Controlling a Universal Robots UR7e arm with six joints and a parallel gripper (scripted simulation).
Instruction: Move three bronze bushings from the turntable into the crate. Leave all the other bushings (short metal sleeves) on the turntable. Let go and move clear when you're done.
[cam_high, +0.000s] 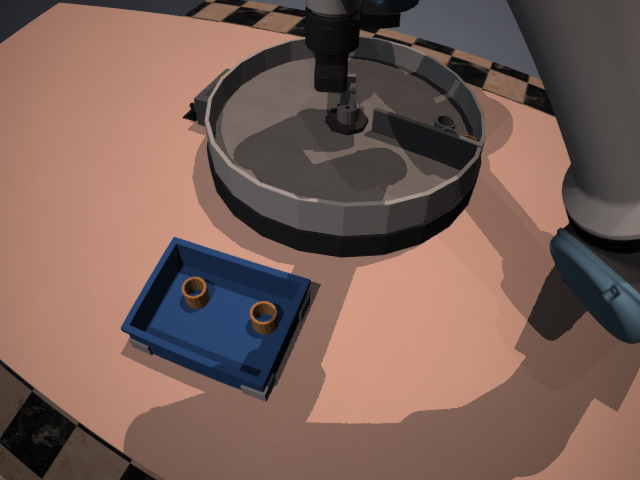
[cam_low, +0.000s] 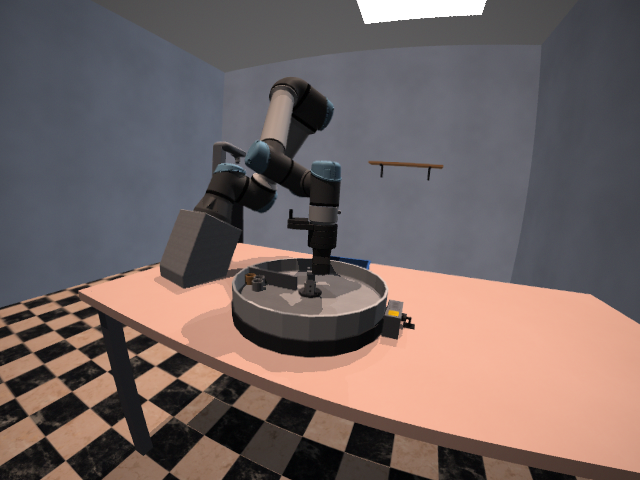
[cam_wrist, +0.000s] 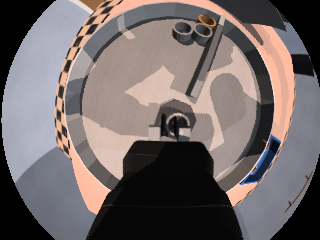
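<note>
My hand is 1 cm past the grey turntable, 1 cm to the right of it and 3 cm above it. The rest, counted from my hand: blue crate: 6 cm behind, 37 cm to the left, 6 cm below.
</note>
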